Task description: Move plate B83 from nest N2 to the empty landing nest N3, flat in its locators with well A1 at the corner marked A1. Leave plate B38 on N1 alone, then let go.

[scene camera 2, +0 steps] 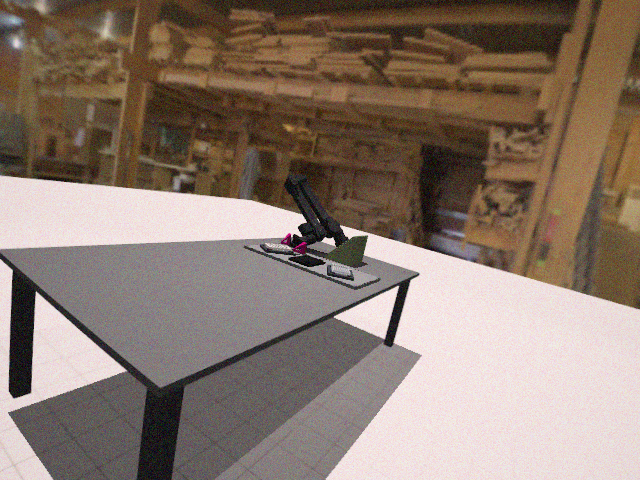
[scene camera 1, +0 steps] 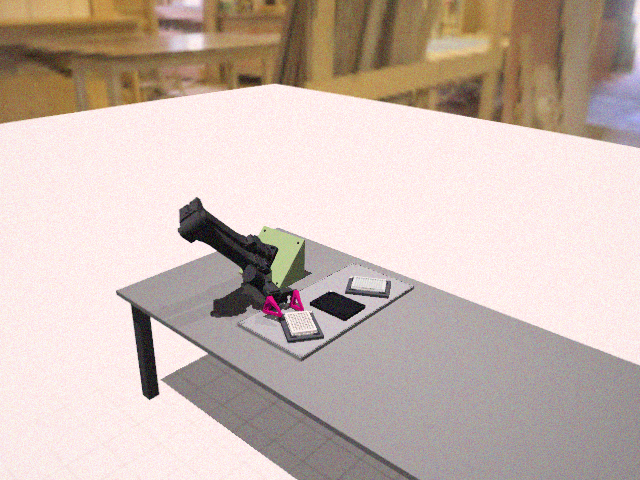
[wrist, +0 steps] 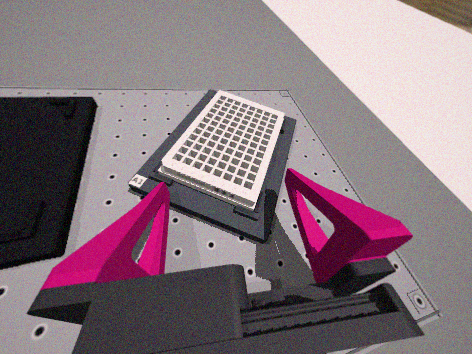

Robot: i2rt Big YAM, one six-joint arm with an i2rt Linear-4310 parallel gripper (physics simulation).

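Observation:
A white well plate (scene camera 1: 300, 322) (scene camera 2: 275, 248) (wrist: 225, 145) lies in a dark grey nest (scene camera 1: 310, 338) (wrist: 215, 210) at the board's near-left end in scene camera 1. The nest's A1 mark (wrist: 138, 180) shows at its left near corner in the wrist view. A second white plate (scene camera 1: 368, 284) (scene camera 2: 340, 271) lies in another grey nest at the far end. The black nest (scene camera 1: 337, 305) (scene camera 2: 306, 260) (wrist: 40, 165) between them is empty. Plate and nest numbers cannot be read. My gripper (scene camera 1: 292, 312) (scene camera 2: 293, 243) (wrist: 227, 180) is open and empty, fingertips at either side of the first plate's near end.
The nests stand on a light perforated board (scene camera 1: 263, 324) (scene camera 2: 367, 282) (wrist: 125, 240) on the grey table (scene camera 1: 465, 372) (scene camera 2: 180, 299) (wrist: 125, 45). The green wedge-shaped mount (scene camera 1: 283, 253) (scene camera 2: 352, 251) stands behind the board at the arm's base. The table's edge runs beyond the board at right in the wrist view.

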